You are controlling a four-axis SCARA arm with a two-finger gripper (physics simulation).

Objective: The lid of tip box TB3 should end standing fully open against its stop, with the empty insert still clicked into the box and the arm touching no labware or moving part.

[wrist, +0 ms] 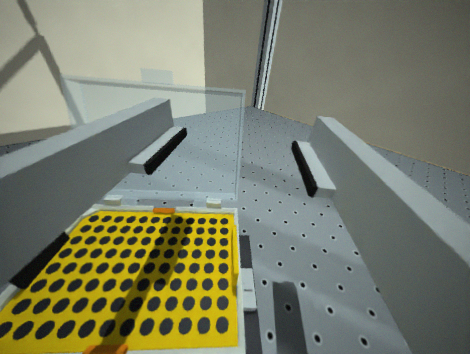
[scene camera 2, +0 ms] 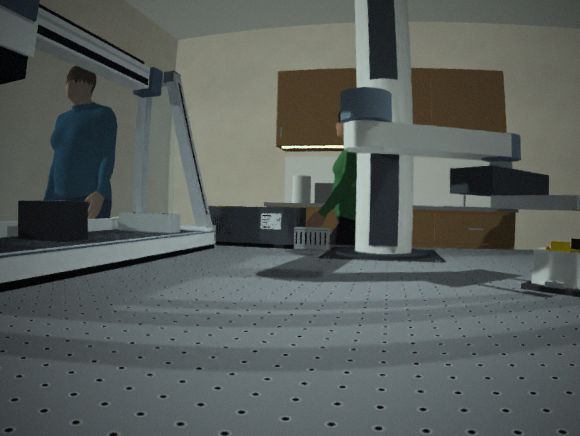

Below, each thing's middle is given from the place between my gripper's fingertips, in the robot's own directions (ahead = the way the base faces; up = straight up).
Right now the clear lid (wrist: 205, 166) is 5 cm to the left of my hand, 3 cm below it and 3 cm behind it. The rest, counted from my hand: yellow insert (wrist: 118, 275): 7 cm below, 7 cm behind.
